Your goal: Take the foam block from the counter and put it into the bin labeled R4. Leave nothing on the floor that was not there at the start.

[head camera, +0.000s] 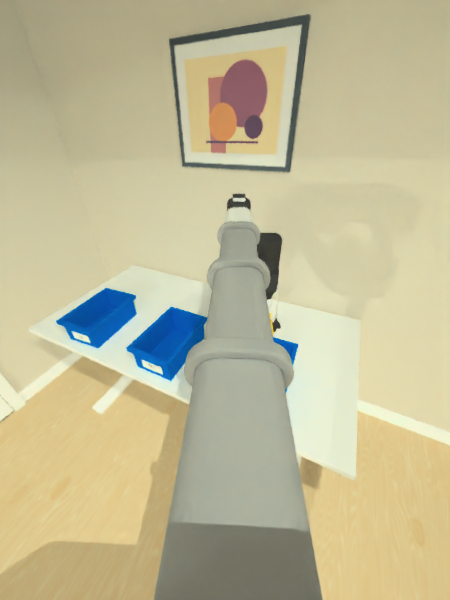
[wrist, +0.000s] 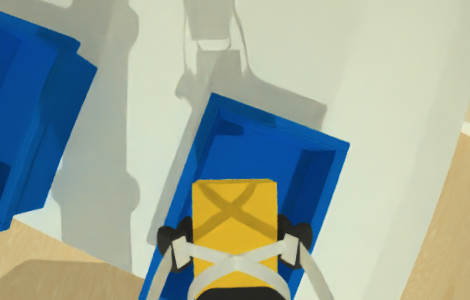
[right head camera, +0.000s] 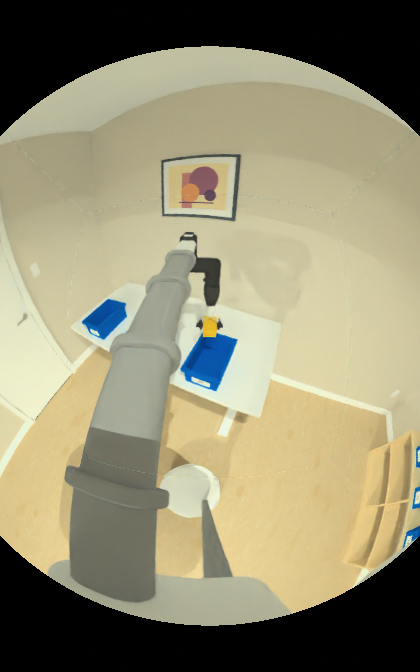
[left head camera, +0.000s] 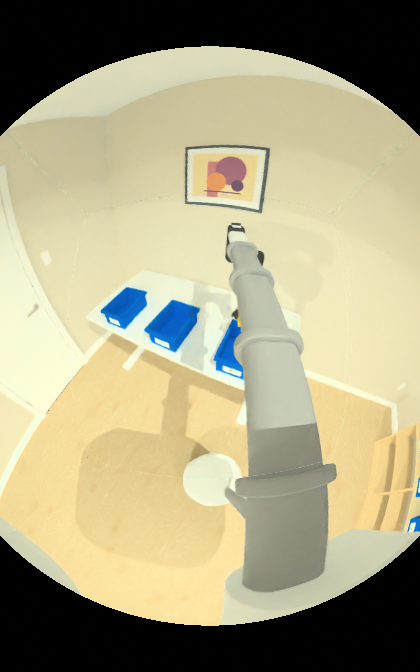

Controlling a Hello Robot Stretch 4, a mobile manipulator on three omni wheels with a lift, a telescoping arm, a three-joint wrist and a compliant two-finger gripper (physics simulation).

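Places are measured from the robot's base along level axes (x ahead, y left, z up), in metres.
Where they show: gripper, fingertip midpoint: (wrist: 234, 232).
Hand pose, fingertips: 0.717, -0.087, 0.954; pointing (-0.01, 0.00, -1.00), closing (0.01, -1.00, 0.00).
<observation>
Each offset is from my fingertips to the centre of the thing, as dx, dy, dz. "spot": to the spot under its first point. Level surfaces: height alone.
The yellow foam block @(+0.000, +0.000, +0.016) (right head camera: 210, 328) (wrist: 235, 210) is held between the fingertips of my gripper (right head camera: 210, 325) (wrist: 234, 232), which is shut on it. The block is above the rightmost blue bin @(-0.024, -0.014, -0.202) (left head camera: 229, 352) (right head camera: 210, 362) (wrist: 260, 150); in the wrist view it overlaps the bin's inside, and in the right head view it shows at the bin's back end. A middle blue bin @(+0.136, +0.372, -0.202) (head camera: 167, 340) (left head camera: 172, 325) and a left blue bin @(+0.297, +0.758, -0.202) (head camera: 100, 317) (left head camera: 125, 307) (right head camera: 105, 318) stand beside it. The labels are too blurred to read, so I cannot tell which is R4. The arm hides most of the gripper in the head view.
The bins stand on a white table @(dz -0.262) (head camera: 330, 375) (right head camera: 255, 350) (wrist: 400, 100) against the wall. The middle bin's side @(spot: +0.138, +0.277, -0.224) (wrist: 65, 115) is left of the block in the wrist view. A wooden shelf unit (right head camera: 375, 462) with blue bins stands at the right. A framed picture (head camera: 240, 100) hangs above.
</observation>
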